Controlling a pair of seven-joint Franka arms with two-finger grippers.
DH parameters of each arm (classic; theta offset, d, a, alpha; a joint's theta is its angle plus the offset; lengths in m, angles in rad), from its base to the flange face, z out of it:
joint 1: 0 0.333 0 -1.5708
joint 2: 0 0 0 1.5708
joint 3: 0 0.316 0.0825 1.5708
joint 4: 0 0 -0.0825 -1.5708
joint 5: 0 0.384 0 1.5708
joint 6: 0 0 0.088 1.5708
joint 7: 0 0.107 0 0
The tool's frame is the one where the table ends.
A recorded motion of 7 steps. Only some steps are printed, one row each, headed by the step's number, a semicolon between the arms.
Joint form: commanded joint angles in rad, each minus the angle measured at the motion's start. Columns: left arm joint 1, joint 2, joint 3, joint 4, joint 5, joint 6, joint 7; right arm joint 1, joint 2, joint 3, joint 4, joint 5, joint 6, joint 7.
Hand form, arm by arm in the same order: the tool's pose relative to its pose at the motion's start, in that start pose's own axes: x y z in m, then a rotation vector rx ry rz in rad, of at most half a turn. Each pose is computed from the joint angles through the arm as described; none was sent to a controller.
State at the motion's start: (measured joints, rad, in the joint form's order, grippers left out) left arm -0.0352 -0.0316 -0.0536 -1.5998 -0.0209 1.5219 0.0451; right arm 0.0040 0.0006 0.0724 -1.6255 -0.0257 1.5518 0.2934
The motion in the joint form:
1: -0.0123 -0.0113 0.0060 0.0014 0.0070 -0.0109 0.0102; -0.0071 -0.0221 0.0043 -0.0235 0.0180 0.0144 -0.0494
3: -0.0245 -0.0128 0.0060 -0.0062 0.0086 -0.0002 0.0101; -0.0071 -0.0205 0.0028 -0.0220 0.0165 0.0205 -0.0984
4: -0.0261 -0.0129 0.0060 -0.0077 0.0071 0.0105 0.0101; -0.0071 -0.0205 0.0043 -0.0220 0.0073 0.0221 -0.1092
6: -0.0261 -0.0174 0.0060 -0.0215 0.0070 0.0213 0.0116; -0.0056 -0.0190 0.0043 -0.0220 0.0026 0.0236 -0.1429
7: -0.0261 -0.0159 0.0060 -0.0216 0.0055 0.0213 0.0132; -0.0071 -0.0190 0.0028 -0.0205 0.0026 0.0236 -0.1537
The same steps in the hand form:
1: -0.0046 0.0030 -0.0055 0.0077 0.0013 0.0163; -0.0056 0.0008 -0.0018 0.0193 0.0080 -0.0467
3: -0.0038 0.0093 -0.0036 0.0101 0.0056 0.0282; -0.0042 0.0015 -0.0022 0.0194 0.0146 -0.0942
4: -0.0027 0.0103 -0.0039 0.0091 0.0149 0.0299; -0.0040 0.0016 -0.0023 0.0106 0.0185 -0.1064
6: -0.0030 0.0103 -0.0007 0.0092 0.0164 0.0313; -0.0035 0.0011 -0.0017 0.0057 0.0198 -0.1416
7: -0.0026 0.0104 0.0001 0.0076 0.0149 0.0329; -0.0030 0.0027 -0.0024 0.0061 0.0211 -0.1494

